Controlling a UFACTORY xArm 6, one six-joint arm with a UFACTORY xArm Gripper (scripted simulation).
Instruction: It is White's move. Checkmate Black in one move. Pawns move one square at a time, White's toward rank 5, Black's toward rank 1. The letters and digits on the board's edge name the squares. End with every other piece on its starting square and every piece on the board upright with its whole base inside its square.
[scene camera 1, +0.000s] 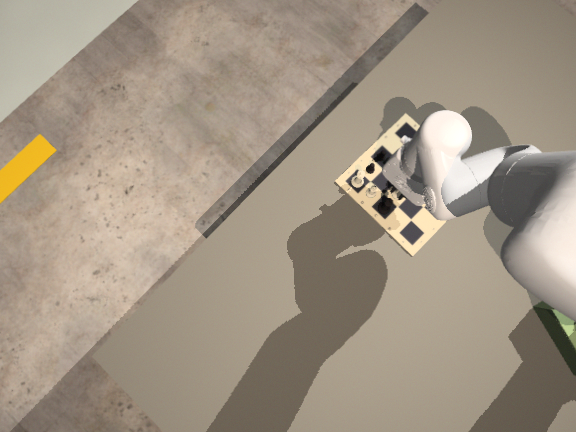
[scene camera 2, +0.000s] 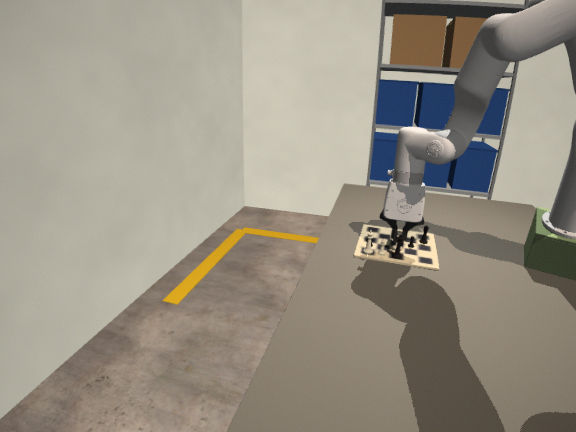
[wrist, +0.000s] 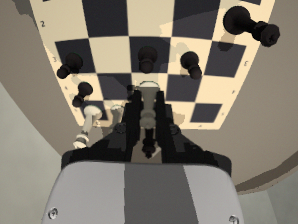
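Observation:
My gripper (scene camera 1: 399, 191), chessboard (scene camera 1: 411, 226). Gripper again (scene camera 2: 398, 242), with chessboard (scene camera 2: 422, 255). Chessboard (wrist: 108, 44), gripper (wrist: 148, 101).

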